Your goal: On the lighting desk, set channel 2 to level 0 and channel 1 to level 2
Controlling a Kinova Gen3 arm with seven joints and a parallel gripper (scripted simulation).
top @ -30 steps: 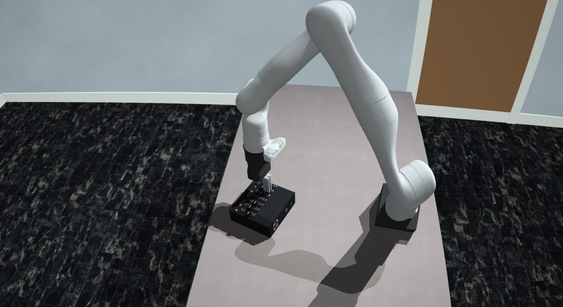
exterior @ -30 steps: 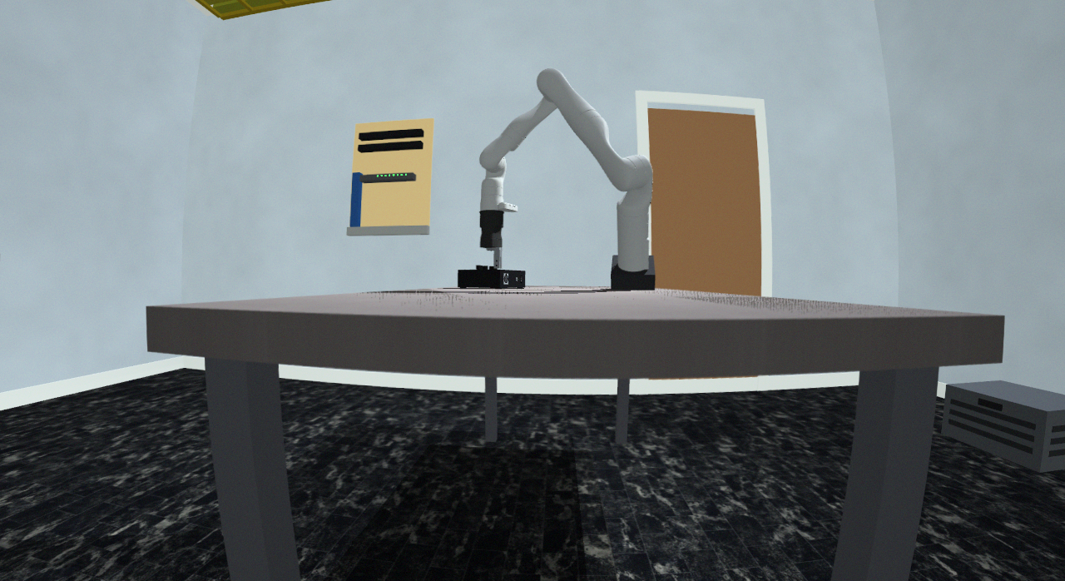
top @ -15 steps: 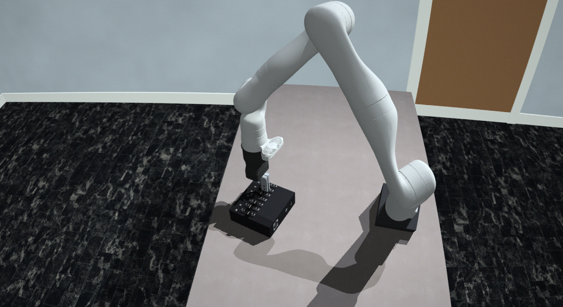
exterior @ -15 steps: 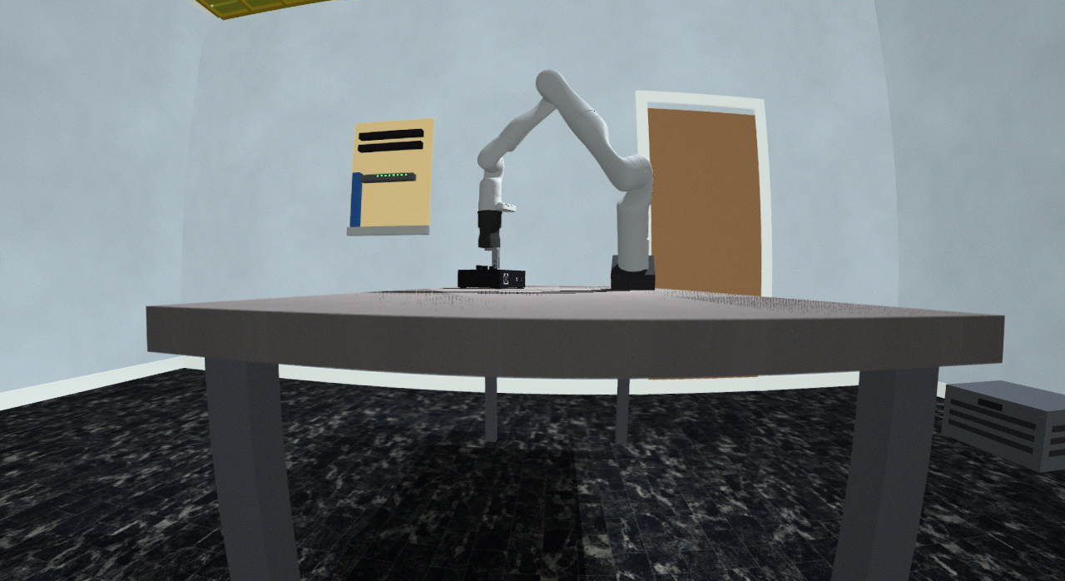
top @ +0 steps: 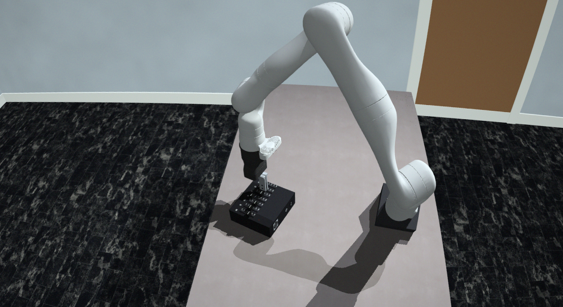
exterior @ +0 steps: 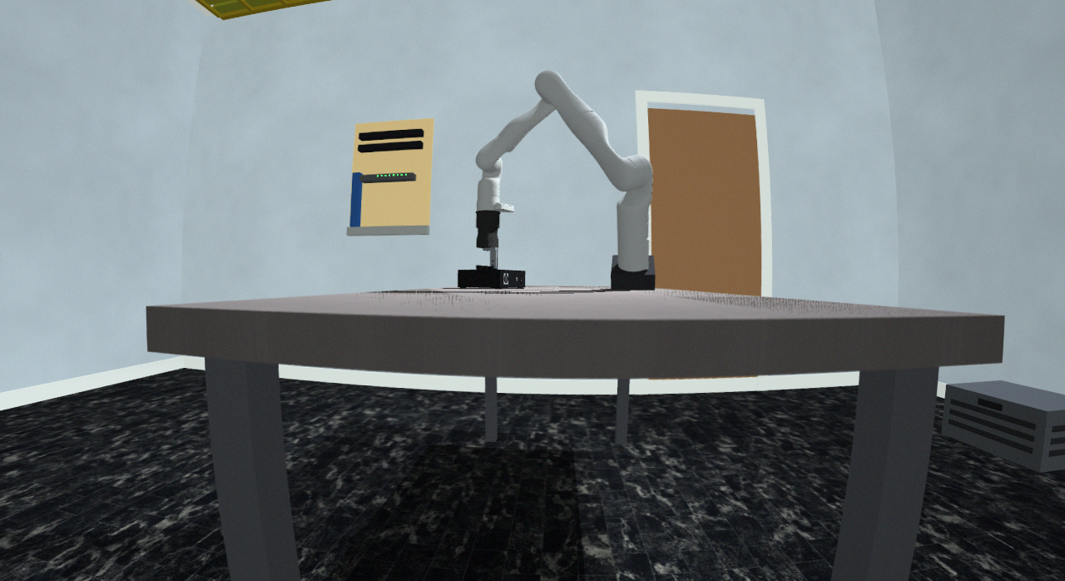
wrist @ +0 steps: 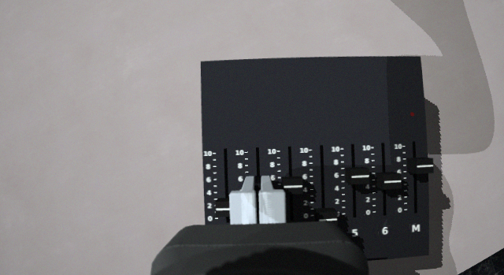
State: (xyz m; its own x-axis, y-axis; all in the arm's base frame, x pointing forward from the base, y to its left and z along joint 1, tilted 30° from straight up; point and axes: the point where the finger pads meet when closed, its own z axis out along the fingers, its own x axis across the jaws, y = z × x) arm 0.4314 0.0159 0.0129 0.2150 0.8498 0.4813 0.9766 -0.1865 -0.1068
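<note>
Right now my hand is 20 mm short of the channel 2 cap and 10 mm above it. Round my hand: channel 3 cap 20 mm to the left, 10 mm below; channel 4 cap 30 mm ahead, 40 mm to the left, 10 mm below; channel 1 cap 20 mm to the right, 10 mm below.
</note>
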